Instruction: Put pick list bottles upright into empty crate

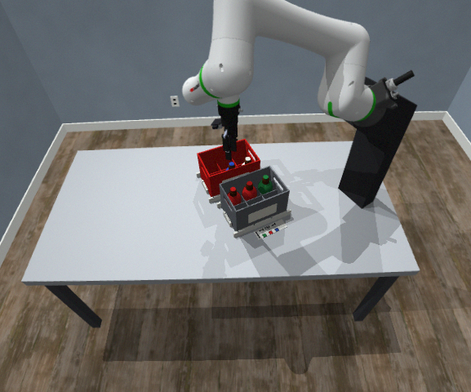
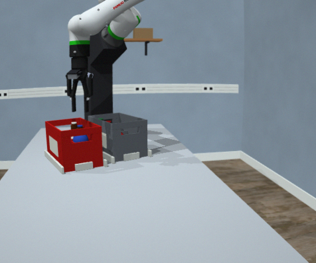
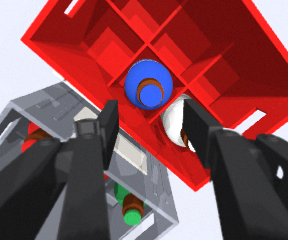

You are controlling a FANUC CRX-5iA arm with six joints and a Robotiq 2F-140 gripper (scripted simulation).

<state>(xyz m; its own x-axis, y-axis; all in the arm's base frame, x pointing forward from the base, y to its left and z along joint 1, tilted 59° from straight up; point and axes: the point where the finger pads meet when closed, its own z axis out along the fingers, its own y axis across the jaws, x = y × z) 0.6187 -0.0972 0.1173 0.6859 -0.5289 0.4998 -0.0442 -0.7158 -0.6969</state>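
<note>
Now: hand 17 cm above the blue-label bottle. From my hand the other things lie so: white-capped bottle 7 cm behind, 6 cm to the right, 17 cm below; red crate 3 cm ahead, 3 cm to the right, 17 cm below; red bottle 12 cm behind, 10 cm to the left, 17 cm below.
</note>
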